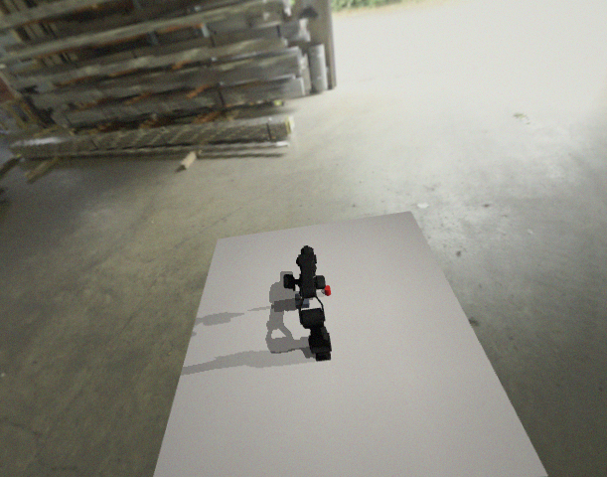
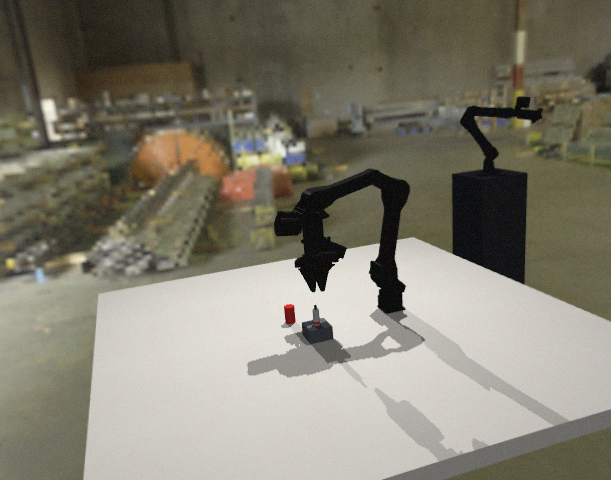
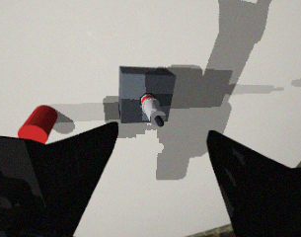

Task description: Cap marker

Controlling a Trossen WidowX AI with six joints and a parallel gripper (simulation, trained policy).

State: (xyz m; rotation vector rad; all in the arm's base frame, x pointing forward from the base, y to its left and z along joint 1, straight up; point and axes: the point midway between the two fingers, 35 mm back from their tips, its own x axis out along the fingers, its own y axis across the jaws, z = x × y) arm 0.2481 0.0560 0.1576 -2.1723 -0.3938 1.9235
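The red cap is 120 mm to the right of my gripper tip, 100 mm below it and 50 mm ahead of it. Also, from my gripper tip: holder block: 110 mm below, 10 mm to the left, 10 mm ahead.
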